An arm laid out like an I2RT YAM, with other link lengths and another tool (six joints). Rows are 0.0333 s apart.
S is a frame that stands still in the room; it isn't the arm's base.
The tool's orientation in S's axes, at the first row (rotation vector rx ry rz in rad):
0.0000, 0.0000, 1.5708
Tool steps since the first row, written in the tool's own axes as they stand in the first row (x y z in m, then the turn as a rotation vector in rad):
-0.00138, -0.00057, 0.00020, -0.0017, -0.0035, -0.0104
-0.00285, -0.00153, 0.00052, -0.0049, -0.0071, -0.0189
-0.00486, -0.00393, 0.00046, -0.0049, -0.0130, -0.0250
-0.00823, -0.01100, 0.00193, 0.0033, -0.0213, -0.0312
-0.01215, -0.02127, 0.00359, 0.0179, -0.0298, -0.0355
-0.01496, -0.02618, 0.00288, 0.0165, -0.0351, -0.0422
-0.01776, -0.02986, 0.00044, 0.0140, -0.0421, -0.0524
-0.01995, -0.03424, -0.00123, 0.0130, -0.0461, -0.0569
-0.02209, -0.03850, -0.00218, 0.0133, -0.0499, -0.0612
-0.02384, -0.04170, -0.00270, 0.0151, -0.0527, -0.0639
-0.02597, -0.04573, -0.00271, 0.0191, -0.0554, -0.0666
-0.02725, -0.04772, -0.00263, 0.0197, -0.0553, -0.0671
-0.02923, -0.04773, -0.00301, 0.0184, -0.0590, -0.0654
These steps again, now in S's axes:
0.00057, -0.00138, 0.00020, 0.0035, -0.0017, -0.0104
0.00153, -0.00285, 0.00052, 0.0071, -0.0049, -0.0189
0.00393, -0.00486, 0.00046, 0.0130, -0.0049, -0.0250
0.01100, -0.00823, 0.00193, 0.0213, 0.0033, -0.0312
0.02127, -0.01215, 0.00359, 0.0298, 0.0179, -0.0355
0.02618, -0.01496, 0.00288, 0.0351, 0.0165, -0.0422
0.02986, -0.01776, 0.00044, 0.0421, 0.0140, -0.0524
0.03424, -0.01995, -0.00123, 0.0461, 0.0130, -0.0569
0.03850, -0.02209, -0.00218, 0.0499, 0.0133, -0.0612
0.04170, -0.02384, -0.00270, 0.0527, 0.0151, -0.0639
0.04573, -0.02597, -0.00271, 0.0554, 0.0191, -0.0666
0.04772, -0.02725, -0.00263, 0.0553, 0.0197, -0.0671
0.04773, -0.02923, -0.00301, 0.0590, 0.0184, -0.0654

